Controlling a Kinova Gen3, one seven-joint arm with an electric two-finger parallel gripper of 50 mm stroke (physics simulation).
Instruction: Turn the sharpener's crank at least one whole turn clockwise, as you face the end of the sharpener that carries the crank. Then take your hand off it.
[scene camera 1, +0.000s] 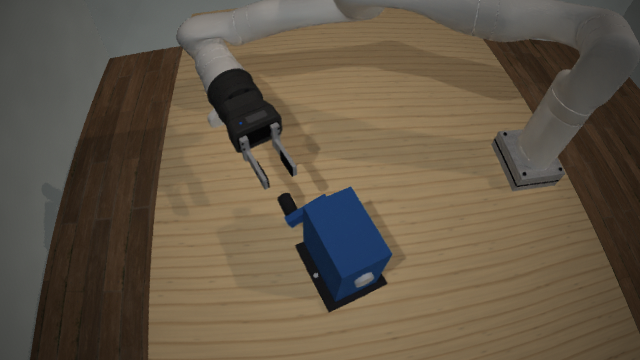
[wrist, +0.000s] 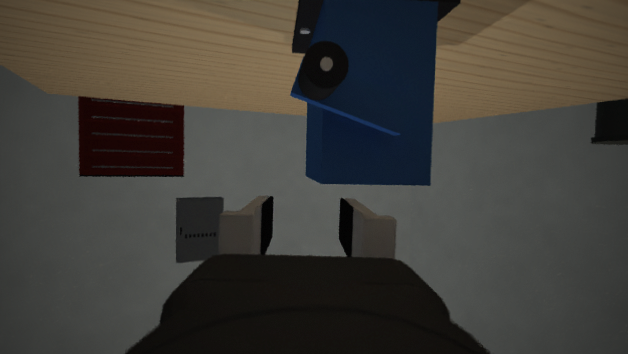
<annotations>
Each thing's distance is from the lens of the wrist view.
my gripper (wrist: 306, 218): 0.19 m
black knob (wrist: 315, 83): 0.17 m
</annotations>
